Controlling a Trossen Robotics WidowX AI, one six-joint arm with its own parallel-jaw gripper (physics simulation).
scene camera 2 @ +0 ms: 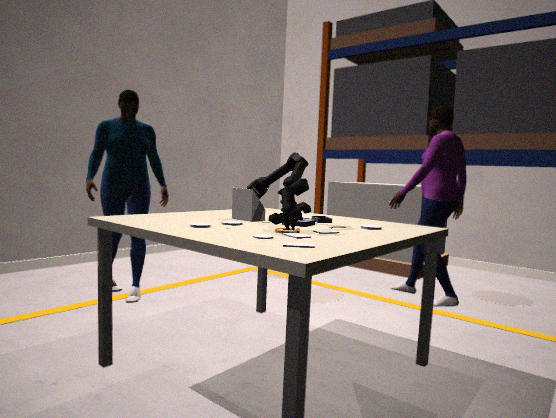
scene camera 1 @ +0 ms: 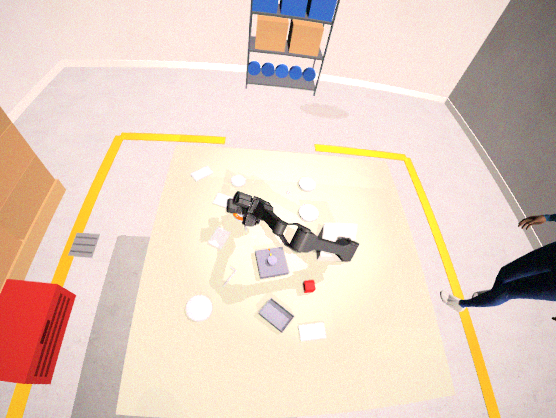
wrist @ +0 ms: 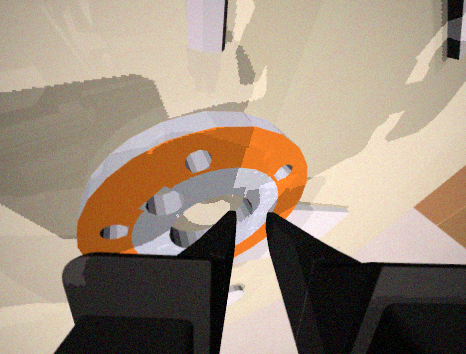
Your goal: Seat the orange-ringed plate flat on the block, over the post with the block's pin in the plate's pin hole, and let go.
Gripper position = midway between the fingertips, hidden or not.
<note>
My gripper [scene camera 2: 290, 231] is part open and touches an orange-ringed plate [wrist: 239, 154].
My gripper shows as well in the wrist view [wrist: 250, 218].
</note>
